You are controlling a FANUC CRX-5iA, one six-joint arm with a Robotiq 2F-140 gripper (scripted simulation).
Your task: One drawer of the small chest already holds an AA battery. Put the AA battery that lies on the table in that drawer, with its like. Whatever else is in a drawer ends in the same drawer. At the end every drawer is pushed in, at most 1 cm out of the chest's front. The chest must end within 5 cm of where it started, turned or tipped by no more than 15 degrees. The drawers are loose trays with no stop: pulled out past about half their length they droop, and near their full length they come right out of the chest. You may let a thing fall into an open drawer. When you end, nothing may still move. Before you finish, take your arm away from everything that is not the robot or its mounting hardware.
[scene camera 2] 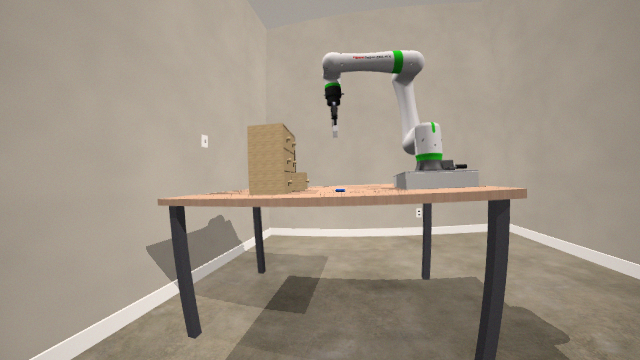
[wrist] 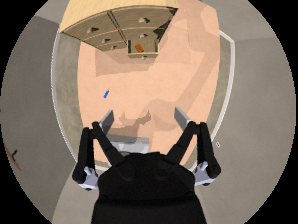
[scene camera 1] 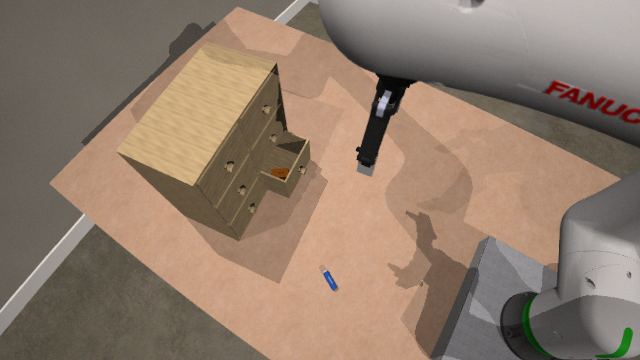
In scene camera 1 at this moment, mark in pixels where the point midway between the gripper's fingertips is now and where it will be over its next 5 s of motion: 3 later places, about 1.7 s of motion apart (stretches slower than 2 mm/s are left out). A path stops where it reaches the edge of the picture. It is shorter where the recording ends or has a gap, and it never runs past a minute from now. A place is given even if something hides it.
The gripper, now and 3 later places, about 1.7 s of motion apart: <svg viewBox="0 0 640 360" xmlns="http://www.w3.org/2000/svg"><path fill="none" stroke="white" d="M378 138L296 138L336 128L348 131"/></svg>
